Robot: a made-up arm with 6 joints. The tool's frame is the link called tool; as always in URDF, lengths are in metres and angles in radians. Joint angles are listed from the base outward. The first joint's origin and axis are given. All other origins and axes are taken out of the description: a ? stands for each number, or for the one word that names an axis. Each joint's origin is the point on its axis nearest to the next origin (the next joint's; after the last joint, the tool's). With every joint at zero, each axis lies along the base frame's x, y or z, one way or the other. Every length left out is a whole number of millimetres.
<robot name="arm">
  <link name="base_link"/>
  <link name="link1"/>
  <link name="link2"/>
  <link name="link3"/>
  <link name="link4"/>
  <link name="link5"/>
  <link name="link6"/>
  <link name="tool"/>
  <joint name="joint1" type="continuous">
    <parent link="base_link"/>
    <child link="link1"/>
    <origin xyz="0 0 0.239" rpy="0 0 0"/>
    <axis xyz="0 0 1"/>
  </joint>
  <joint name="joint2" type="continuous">
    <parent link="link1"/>
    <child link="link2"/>
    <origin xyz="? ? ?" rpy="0 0 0"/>
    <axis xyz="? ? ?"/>
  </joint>
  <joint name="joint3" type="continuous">
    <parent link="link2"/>
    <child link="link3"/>
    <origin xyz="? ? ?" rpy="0 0 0"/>
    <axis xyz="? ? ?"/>
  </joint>
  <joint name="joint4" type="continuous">
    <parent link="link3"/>
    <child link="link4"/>
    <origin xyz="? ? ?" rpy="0 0 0"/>
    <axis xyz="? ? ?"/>
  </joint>
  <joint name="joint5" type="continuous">
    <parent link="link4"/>
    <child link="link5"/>
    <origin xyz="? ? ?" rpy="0 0 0"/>
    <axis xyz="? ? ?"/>
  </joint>
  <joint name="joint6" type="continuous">
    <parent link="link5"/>
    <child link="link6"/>
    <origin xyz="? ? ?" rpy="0 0 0"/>
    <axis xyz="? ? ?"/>
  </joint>
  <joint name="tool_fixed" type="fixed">
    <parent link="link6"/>
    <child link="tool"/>
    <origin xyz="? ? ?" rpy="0 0 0"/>
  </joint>
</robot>
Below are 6 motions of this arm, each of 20 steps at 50 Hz.
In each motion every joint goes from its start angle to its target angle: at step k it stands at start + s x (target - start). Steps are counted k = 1, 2, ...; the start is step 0. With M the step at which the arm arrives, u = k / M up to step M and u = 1 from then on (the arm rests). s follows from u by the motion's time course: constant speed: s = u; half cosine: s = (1 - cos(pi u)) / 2; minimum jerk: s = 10 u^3 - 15 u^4 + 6 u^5.
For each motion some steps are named. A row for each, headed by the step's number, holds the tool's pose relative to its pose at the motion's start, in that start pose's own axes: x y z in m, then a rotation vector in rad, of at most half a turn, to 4 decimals.
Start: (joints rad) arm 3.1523 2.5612 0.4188 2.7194 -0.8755 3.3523
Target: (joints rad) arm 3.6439 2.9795 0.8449 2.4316 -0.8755 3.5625
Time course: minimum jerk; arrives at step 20
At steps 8, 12, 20:
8: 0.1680 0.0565 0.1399 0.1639 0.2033 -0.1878
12: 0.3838 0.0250 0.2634 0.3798 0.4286 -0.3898
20: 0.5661 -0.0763 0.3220 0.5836 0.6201 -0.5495

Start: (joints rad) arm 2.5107 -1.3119 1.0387 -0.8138 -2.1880 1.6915
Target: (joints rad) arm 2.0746 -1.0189 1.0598 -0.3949 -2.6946 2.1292
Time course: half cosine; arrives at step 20
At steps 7, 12, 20:
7: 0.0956 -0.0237 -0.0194 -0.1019 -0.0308 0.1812
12: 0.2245 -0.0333 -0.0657 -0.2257 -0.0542 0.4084
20: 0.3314 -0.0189 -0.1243 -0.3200 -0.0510 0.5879

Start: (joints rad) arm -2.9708 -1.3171 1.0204 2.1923 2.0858 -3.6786
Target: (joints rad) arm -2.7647 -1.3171 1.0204 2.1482 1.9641 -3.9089
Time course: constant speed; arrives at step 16
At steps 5, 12, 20:
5: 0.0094 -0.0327 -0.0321 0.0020 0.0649 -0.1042
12: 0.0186 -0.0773 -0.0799 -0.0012 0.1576 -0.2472
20: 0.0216 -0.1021 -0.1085 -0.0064 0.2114 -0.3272

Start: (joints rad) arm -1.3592 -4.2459 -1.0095 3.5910 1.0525 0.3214
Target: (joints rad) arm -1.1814 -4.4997 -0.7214 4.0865 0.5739 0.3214
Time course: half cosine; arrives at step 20
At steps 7, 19, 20:
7: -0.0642 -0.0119 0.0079 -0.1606 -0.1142 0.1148
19: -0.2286 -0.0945 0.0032 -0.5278 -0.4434 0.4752
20: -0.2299 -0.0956 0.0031 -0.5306 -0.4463 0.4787

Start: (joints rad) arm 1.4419 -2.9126 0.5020 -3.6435 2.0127 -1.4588
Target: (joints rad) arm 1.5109 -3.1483 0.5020 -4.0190 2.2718 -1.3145
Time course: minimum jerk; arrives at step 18
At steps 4, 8, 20:
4: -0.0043 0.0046 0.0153 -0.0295 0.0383 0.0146
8: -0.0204 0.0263 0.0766 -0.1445 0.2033 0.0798
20: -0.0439 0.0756 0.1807 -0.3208 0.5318 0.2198

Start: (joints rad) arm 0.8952 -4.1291 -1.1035 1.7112 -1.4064 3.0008
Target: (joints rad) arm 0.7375 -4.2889 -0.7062 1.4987 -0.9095 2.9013
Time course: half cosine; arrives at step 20
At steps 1, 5, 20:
1: -0.0007 0.0000 0.0010 0.0018 -0.0018 -0.0022
5: -0.0166 0.0010 0.0246 0.0418 -0.0426 -0.0543
20: -0.0909 0.0205 0.1636 0.2190 -0.3026 -0.4221

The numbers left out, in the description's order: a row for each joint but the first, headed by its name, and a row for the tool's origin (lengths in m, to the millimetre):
joint2: xyz 0 0.025 0, axis 0 1 0
joint3: xyz 0 0 0.561, axis 0 1 0
joint4: xyz 0 0 0.528, axis 0 0 1
joint5: xyz 0 0 0, axis 0 1 0
joint6: xyz 0 0 0.176, axis 0 0 1
tool: xyz 0 0 0

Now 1 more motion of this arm.
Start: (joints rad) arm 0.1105 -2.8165 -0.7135 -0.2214 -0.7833 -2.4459
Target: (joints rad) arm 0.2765 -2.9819 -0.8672 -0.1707 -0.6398 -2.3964
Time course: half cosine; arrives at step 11
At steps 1, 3, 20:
1: 0.0029 -0.0014 0.0041 0.0034 0.0020 -0.0006
3: 0.0243 -0.0137 0.0347 0.0293 0.0165 -0.0044
20: 0.1374 -0.1196 0.1814 0.1806 0.0884 -0.0051

